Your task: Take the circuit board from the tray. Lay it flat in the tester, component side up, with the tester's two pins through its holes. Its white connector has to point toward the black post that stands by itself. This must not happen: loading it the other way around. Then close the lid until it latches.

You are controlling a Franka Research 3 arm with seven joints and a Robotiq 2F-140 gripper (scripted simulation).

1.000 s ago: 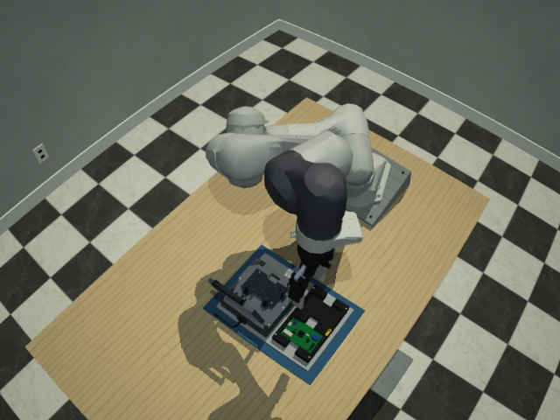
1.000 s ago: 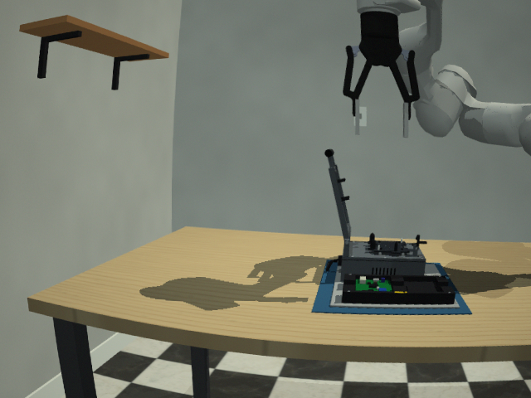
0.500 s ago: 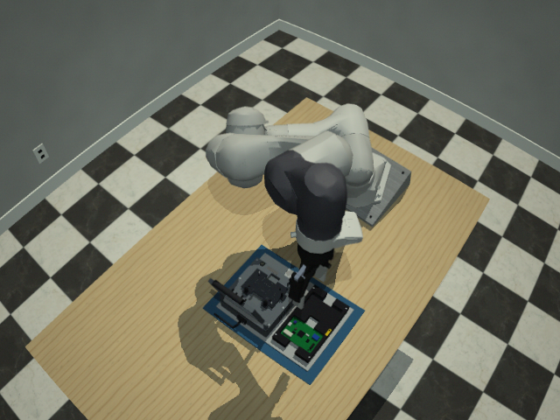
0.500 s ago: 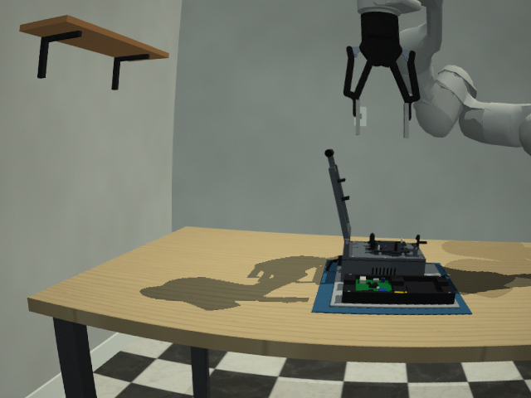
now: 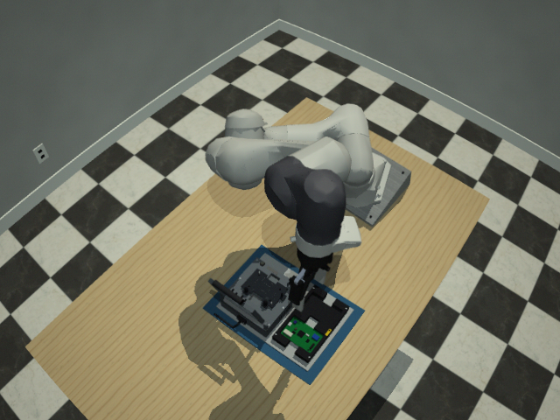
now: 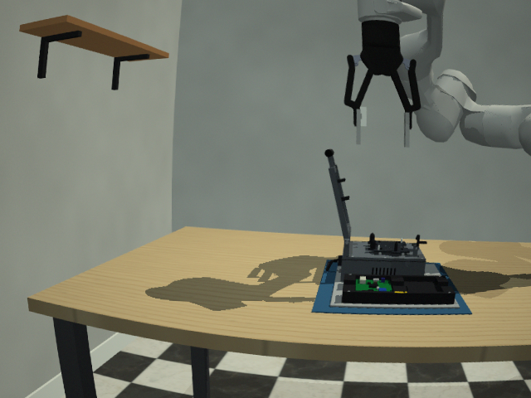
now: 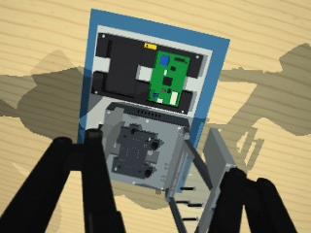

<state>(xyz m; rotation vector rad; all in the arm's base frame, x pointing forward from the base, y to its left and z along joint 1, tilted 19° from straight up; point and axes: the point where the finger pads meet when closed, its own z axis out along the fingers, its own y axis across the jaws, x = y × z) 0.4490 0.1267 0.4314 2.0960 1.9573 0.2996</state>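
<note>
The green circuit board is 29 cm below my hand. Round my hand: black post (23 cm below, 11 cm behind, 10 cm to the right); lid (18 cm to the right, 13 cm below, 7 cm ahead).
</note>
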